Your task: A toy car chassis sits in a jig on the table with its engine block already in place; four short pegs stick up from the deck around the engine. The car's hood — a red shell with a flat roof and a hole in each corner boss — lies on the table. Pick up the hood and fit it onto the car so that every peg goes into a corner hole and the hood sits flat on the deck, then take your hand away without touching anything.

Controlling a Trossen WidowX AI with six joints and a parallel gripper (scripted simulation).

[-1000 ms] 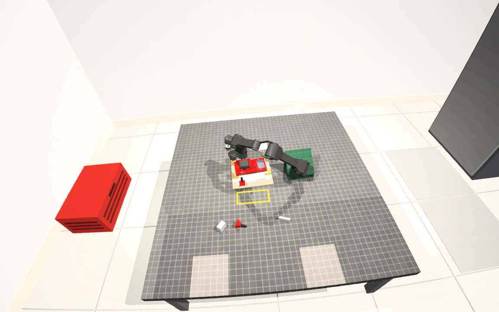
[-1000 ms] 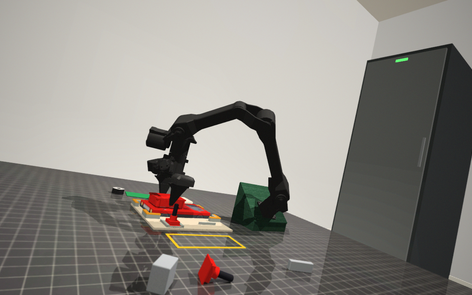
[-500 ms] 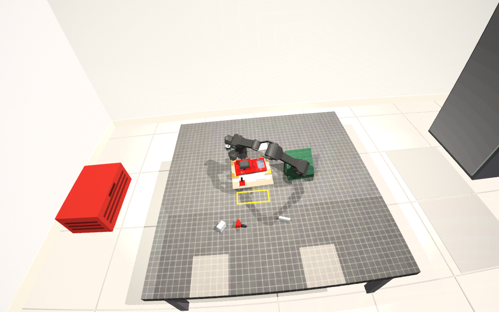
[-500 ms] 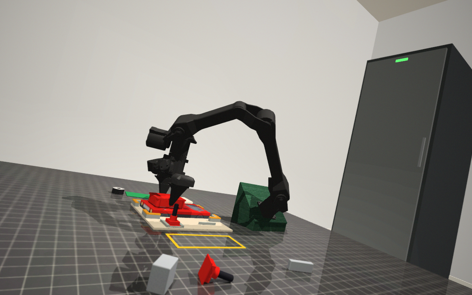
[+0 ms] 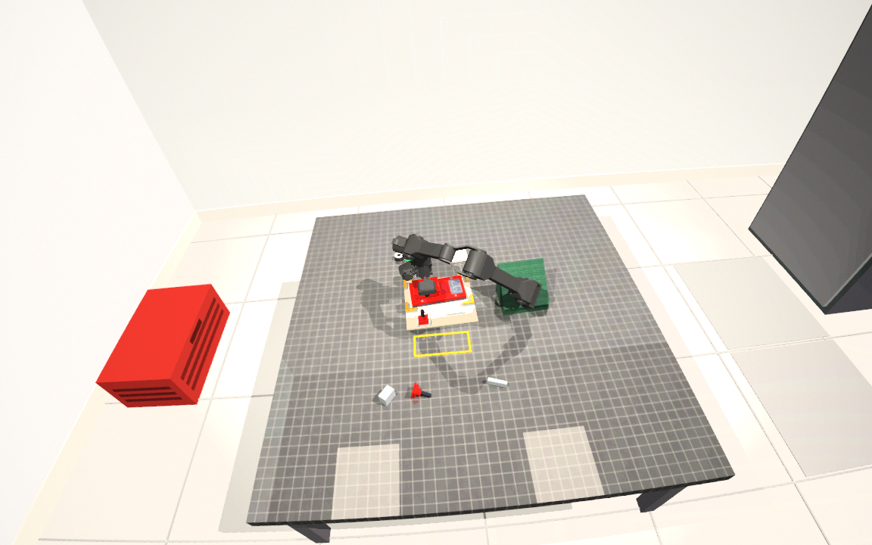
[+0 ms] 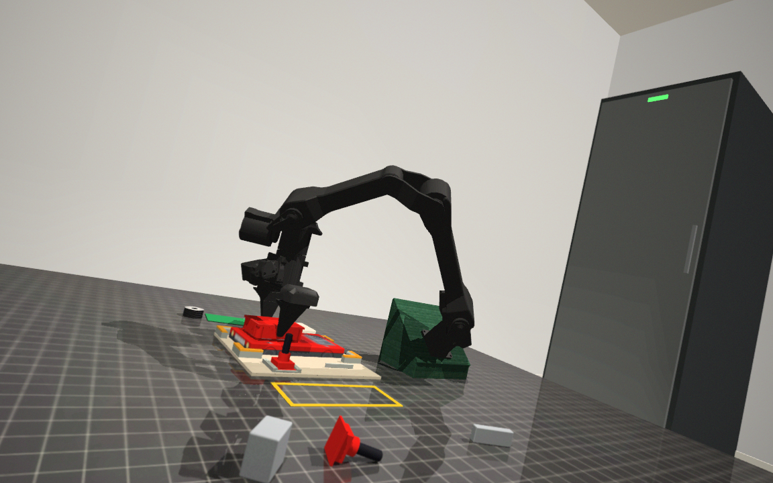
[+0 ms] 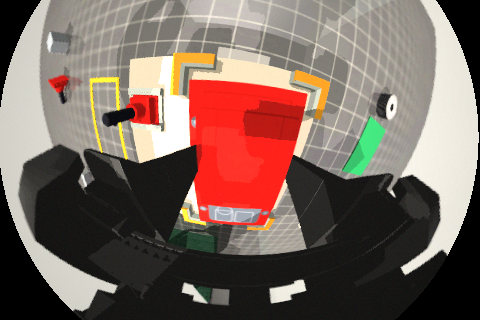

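Right now my gripper tip is 1 cm below the red hood. Also, from my gripper tip: green strip 22 cm to the right, 3 cm below, 2 cm ahead; then grey engine block 1 cm below; then cream jig 4 cm behind, 2 cm to the left, 2 cm below.
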